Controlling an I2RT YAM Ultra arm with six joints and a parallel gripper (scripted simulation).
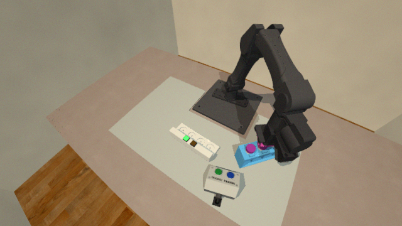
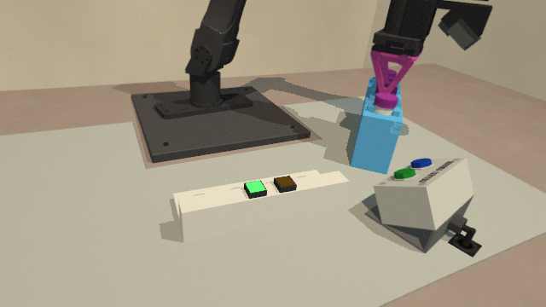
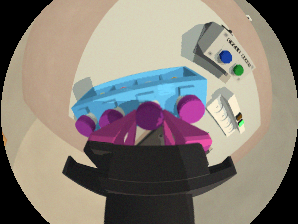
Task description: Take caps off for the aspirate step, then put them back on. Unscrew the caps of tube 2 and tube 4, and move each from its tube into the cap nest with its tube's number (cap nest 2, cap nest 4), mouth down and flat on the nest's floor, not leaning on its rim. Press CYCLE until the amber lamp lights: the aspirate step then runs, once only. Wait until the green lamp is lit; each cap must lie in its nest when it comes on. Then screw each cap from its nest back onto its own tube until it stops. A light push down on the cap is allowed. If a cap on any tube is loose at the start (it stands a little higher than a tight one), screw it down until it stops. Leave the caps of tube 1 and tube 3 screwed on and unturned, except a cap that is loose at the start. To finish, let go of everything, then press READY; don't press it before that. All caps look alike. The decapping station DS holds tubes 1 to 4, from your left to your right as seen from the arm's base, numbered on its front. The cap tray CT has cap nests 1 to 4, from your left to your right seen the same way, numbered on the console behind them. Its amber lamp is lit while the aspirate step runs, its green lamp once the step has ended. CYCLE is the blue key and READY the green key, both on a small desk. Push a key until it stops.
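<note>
The green ready key lies 150 mm ahead of my hand, 120 mm to the right of it and 50 mm below it. The rest, counted from my hand: blue cycle key (140 mm ahead, 70 mm to the right, 50 mm below).
</note>
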